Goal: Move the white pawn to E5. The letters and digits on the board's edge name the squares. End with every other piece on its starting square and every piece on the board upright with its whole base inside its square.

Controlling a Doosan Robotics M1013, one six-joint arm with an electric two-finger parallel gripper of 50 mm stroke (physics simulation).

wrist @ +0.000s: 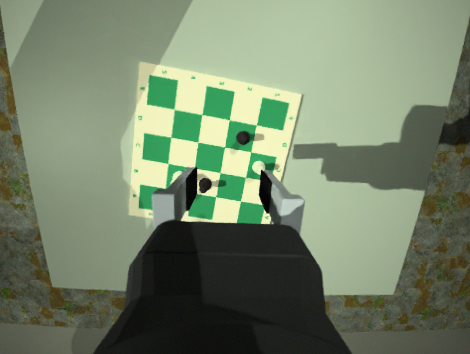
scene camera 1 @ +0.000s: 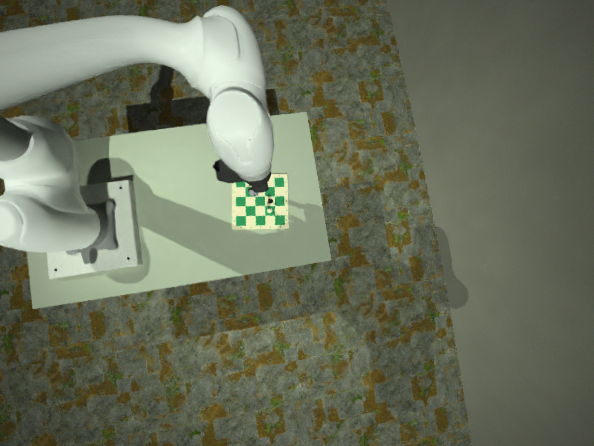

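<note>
The green and cream board lies flat. One white piece stands on C1. Another white piece stands on B4, partly hidden by a finger in the wrist view. I cannot tell which is the pawn. A black piece is on B3, and another black piece is on D2. Square E5 is a bare green corner. My gripper is open and empty above the board; in the scene view, it and the arm hide the C1 piece.
The board rests on a pale green table top. The arm's white base plate stands at the table's left in the scene view. Shadows of the arm fall across the table. Patchy stone floor surrounds the table.
</note>
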